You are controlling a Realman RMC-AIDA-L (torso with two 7-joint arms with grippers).
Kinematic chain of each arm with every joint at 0, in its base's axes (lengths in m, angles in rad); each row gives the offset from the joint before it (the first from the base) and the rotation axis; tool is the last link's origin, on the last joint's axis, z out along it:
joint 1: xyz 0 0 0.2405 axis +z
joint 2: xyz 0 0 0 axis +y
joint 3: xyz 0 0 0.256 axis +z
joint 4: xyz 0 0 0 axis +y
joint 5: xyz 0 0 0.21 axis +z
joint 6: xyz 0 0 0 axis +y
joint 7: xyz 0 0 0.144 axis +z
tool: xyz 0 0 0
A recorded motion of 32 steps. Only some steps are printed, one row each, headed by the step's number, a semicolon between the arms.
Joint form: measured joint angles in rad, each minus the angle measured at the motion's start. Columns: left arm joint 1, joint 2, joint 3, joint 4, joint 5, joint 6, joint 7; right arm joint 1, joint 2, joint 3, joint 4, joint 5, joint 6, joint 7.
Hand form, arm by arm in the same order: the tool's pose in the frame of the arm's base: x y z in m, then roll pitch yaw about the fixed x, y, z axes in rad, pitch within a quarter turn. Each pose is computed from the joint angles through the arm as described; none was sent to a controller.
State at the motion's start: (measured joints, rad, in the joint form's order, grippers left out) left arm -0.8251 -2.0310 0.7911 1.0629 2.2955 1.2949 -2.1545; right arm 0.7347 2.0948 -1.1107 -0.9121 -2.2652 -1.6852 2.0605
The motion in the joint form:
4: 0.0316 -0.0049 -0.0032 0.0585 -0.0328 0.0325 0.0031; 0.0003 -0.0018 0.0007 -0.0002 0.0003 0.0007 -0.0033
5: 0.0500 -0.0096 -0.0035 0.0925 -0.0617 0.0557 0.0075; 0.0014 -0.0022 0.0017 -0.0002 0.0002 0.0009 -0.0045
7: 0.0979 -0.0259 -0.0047 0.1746 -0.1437 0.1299 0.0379; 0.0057 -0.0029 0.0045 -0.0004 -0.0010 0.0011 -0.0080
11: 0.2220 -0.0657 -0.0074 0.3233 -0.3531 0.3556 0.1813; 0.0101 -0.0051 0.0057 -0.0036 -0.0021 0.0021 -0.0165
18: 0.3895 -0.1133 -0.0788 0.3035 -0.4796 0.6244 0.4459; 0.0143 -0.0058 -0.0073 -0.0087 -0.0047 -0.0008 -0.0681
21: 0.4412 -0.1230 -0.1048 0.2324 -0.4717 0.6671 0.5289; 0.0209 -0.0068 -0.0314 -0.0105 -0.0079 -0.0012 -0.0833
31: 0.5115 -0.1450 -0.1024 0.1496 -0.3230 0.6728 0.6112; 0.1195 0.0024 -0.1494 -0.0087 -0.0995 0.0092 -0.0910
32: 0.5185 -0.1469 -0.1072 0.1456 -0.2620 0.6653 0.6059; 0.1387 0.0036 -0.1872 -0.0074 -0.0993 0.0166 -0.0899
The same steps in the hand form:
4: -0.1479 0.4421 0.0883 -2.6564 -0.4320 0.4812; 0.1757 0.3421 -0.0303 3.0463 -0.0640 -0.5326
5: -0.1457 0.4366 0.0917 -2.6657 -0.4473 0.4646; 0.1755 0.3425 -0.0301 3.0471 -0.0632 -0.5308
7: -0.1393 0.4191 0.0969 -2.7034 -0.4765 0.4073; 0.1743 0.3436 -0.0295 3.0491 -0.0616 -0.5244
11: -0.1321 0.3651 0.1000 -2.8197 -0.5121 0.2175; 0.1729 0.3453 -0.0281 3.0542 -0.0602 -0.5100
18: -0.1747 0.2996 0.0902 -2.9352 -0.5660 0.0920; 0.1711 0.3451 -0.0288 3.0491 -0.0686 -0.4438
21: -0.1987 0.2836 0.0810 -2.9683 -0.5937 0.1274; 0.1689 0.3444 -0.0310 3.0427 -0.0895 -0.4083
31: -0.2375 0.2606 0.0527 -3.0524 -0.5110 0.2761; 0.1462 0.3499 -0.0462 3.0330 -0.2580 -0.2370
32: -0.2469 0.2574 0.0485 -3.0648 -0.4625 0.3260; 0.1399 0.3499 -0.0508 3.0224 -0.2837 -0.1966

